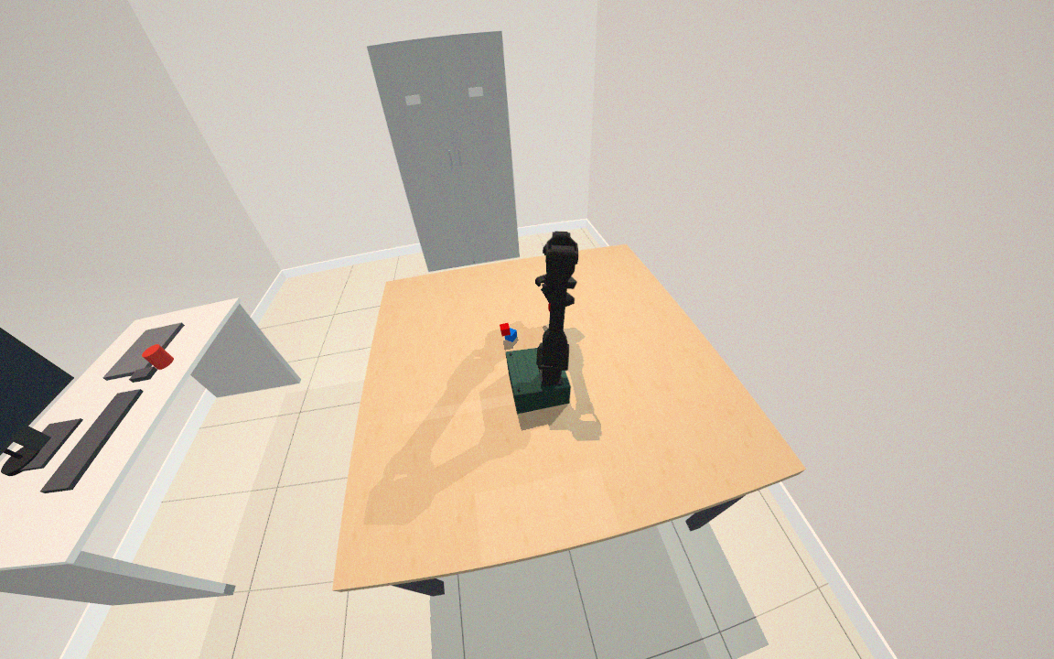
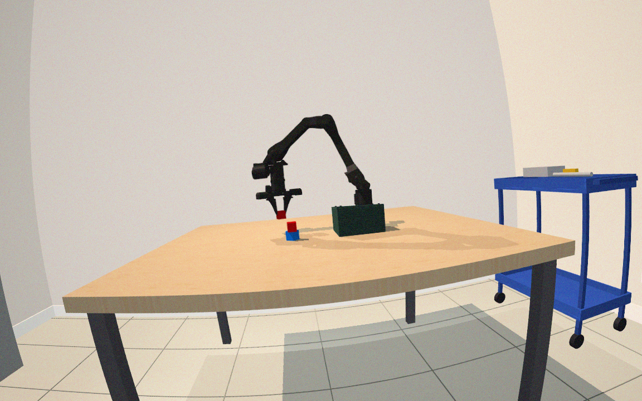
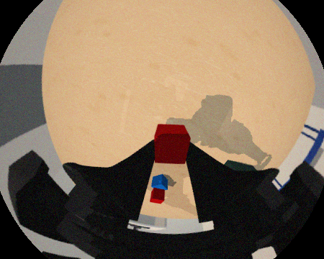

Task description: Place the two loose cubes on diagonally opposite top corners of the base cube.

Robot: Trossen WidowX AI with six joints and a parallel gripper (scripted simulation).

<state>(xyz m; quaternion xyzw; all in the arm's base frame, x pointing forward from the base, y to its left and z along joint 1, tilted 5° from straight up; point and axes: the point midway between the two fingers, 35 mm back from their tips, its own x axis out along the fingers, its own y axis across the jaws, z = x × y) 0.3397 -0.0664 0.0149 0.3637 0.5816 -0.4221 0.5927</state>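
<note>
Now: gripper tip 60 mm past the blue cube, 180 mm to the right of it and 60 mm above it.
</note>
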